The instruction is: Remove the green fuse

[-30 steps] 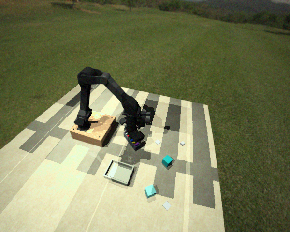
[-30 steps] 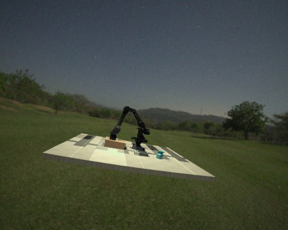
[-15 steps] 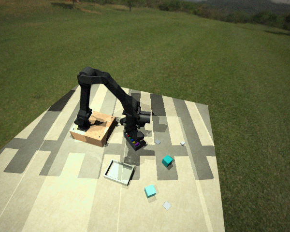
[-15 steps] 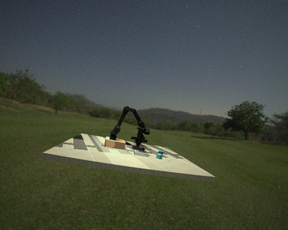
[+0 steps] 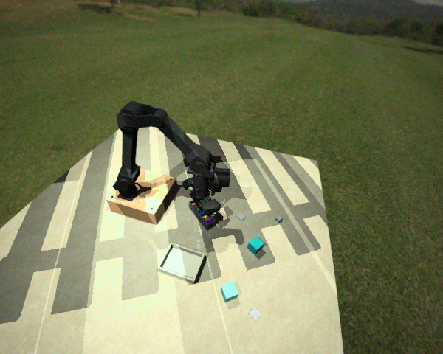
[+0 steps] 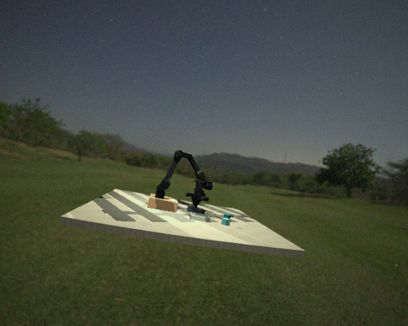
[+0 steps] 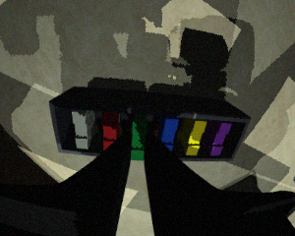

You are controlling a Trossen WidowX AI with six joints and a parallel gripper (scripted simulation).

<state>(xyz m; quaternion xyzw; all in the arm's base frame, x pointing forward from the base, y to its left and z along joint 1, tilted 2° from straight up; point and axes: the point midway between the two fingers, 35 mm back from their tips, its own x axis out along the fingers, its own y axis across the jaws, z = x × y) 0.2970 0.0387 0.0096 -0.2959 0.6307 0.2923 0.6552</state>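
The tray lies 230 mm to the right of my gripper tip and 40 mm below it. The rest, counted from my gripper tip: green fuse 10 mm below.
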